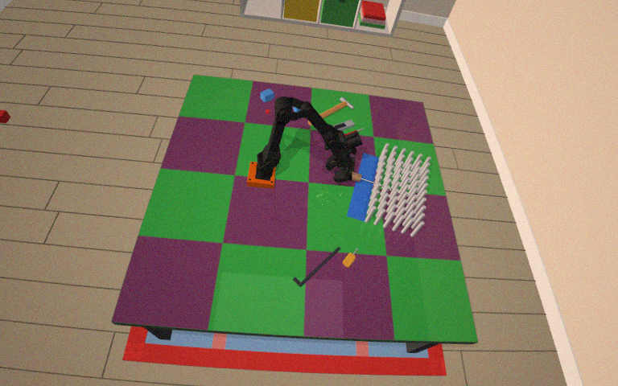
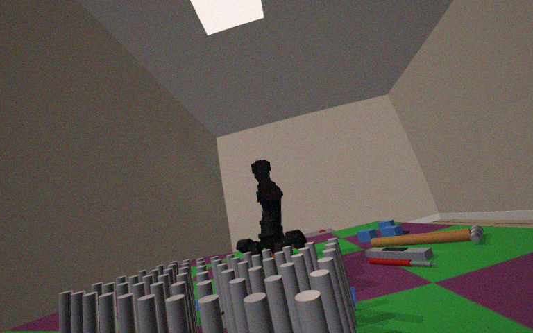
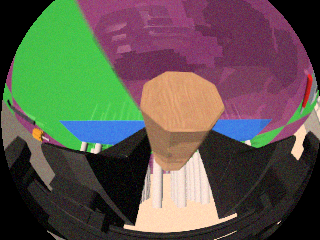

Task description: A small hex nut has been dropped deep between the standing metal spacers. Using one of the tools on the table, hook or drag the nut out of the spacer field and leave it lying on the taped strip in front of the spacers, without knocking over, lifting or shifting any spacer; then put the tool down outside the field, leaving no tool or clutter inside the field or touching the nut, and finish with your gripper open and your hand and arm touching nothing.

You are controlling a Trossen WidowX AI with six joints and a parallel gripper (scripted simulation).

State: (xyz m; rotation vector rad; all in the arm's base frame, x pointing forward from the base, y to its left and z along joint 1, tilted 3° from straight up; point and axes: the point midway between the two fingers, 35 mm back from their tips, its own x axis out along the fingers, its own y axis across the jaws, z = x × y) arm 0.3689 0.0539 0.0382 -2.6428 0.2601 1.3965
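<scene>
Now: the blue taped strip 6 cm ahead of my gripper tip, 1 cm to the right of it and 3 cm below it. Also, from my gripper tip: grey block (6 cm behind, 32 cm to the left, 1 cm below); then hex nut (23 cm ahead, 5 cm to the right, 2 cm below); then red screwdriver (3 cm ahead, 31 cm to the left, 2 cm below).
</scene>
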